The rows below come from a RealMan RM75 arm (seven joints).
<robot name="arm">
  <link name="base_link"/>
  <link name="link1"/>
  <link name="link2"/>
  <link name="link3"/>
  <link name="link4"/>
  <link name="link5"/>
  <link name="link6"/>
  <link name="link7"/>
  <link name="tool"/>
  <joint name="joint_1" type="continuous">
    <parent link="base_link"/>
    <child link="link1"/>
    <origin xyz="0 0 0.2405" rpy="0 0 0"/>
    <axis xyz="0 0 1"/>
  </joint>
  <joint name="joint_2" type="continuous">
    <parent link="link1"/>
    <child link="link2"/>
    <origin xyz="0 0 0" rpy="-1.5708 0 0"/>
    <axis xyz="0 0 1"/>
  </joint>
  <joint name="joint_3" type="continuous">
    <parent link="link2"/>
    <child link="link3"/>
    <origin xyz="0 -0.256 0" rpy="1.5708 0 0"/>
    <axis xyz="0 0 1"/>
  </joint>
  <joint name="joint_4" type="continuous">
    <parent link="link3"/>
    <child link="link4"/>
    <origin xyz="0 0 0" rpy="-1.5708 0 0"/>
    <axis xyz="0 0 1"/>
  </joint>
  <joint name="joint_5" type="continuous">
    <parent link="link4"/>
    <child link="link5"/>
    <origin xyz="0 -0.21 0" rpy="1.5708 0 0"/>
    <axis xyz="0 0 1"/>
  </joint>
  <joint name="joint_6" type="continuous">
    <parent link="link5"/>
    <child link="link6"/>
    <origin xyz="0 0 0" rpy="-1.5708 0 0"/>
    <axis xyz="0 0 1"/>
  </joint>
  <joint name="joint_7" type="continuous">
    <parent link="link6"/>
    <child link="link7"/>
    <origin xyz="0 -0.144 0" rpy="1.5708 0 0"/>
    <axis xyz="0 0 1"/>
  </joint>
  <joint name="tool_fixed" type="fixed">
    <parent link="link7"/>
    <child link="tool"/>
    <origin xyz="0 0 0" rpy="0 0 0"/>
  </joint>
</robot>
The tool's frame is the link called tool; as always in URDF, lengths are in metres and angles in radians. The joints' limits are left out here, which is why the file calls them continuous.
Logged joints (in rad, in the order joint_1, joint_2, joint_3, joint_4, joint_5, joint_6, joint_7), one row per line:
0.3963 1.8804 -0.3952 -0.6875 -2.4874 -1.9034 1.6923
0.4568 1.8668 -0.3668 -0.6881 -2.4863 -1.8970 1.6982
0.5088 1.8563 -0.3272 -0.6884 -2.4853 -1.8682 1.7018
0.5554 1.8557 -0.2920 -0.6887 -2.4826 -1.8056 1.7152
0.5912 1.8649 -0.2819 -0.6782 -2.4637 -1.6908 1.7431
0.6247 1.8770 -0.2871 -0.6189 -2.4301 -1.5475 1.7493
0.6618 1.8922 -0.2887 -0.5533 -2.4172 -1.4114 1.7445
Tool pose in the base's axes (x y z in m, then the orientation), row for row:
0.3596 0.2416 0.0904 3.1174 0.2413 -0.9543
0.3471 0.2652 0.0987 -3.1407 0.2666 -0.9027
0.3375 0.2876 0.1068 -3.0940 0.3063 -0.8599
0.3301 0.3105 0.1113 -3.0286 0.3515 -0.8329
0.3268 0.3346 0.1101 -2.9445 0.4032 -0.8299
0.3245 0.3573 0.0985 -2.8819 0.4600 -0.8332
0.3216 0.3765 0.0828 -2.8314 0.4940 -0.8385
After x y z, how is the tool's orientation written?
As angles about the fixed x, y, z axes (roll, pitch, yaw), in radians.
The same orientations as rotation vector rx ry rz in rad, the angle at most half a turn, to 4 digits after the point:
-2.6962 1.3889 0.3435
-2.7023 1.3100 0.3618
-2.6738 1.2380 0.3842
-2.6132 1.1874 0.4005
-2.5146 1.1690 0.4080
-2.4258 1.1633 0.4337
-2.3587 1.1647 0.4381

